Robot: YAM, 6 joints.
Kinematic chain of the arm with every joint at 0, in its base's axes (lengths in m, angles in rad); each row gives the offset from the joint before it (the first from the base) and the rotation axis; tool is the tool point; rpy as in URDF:
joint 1: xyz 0 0 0.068 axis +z
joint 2: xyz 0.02 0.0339 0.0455 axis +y
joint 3: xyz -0.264 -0.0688 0 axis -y
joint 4: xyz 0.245 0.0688 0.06 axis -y
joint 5: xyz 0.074 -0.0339 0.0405 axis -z
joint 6: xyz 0.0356 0 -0.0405 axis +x
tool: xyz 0 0 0 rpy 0 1.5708 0
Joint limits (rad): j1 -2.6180..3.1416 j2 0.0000..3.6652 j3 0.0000..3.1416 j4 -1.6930..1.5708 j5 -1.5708..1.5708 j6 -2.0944..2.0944
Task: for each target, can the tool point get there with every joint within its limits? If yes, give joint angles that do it. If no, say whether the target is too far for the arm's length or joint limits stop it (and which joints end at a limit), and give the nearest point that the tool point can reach.
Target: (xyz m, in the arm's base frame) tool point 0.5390 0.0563 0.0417
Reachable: yes | joints 0.0807 2.6081 1.7411 0.2948 -0.3625 -1.6843
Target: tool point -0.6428 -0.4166 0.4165
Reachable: no: too far | nearest point -0.5034 -0.3262 0.3490 | short by 0.179 m
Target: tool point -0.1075 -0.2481 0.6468
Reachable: yes | joints -2.1030 1.7887 2.4304 0.5641 -1.2099 0.2837
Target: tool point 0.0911 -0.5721 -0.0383
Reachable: yes | joints -1.4256 3.1301 2.6575 -0.6224 -0.2076 0.0390
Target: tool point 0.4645 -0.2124 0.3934
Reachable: yes | joints -0.4857 2.2016 2.2721 -0.1807 -0.9511 1.2777
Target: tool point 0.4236 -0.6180 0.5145
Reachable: no: too far | nearest point 0.3214 -0.4688 0.4151 | short by 0.206 m
